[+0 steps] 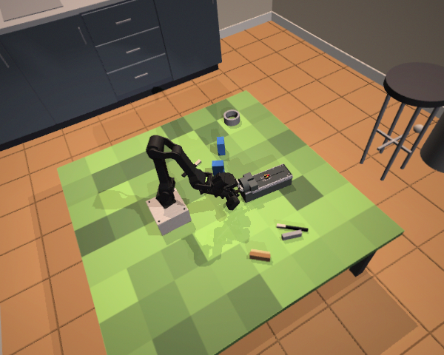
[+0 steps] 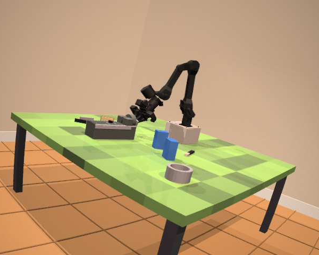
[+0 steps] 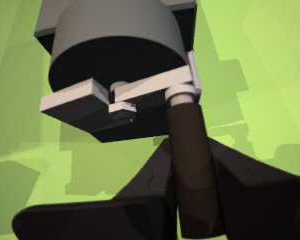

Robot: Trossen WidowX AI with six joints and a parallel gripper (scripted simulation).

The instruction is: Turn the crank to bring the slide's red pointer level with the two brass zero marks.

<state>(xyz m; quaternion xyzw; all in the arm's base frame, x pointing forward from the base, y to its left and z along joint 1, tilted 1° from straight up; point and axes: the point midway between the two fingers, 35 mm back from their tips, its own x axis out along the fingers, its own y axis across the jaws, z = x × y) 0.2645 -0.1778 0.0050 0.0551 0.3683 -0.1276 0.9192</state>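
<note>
The crank handle lies 3 cm above my gripper tip and 2 cm behind it. Also, from my gripper tip: grey bar 30 cm to the right, 6 cm below, 5 cm ahead; wooden block 28 cm to the right, 12 cm behind, 5 cm below; red pointer 18 cm ahead, 2 cm to the right, 1 cm above.
</note>
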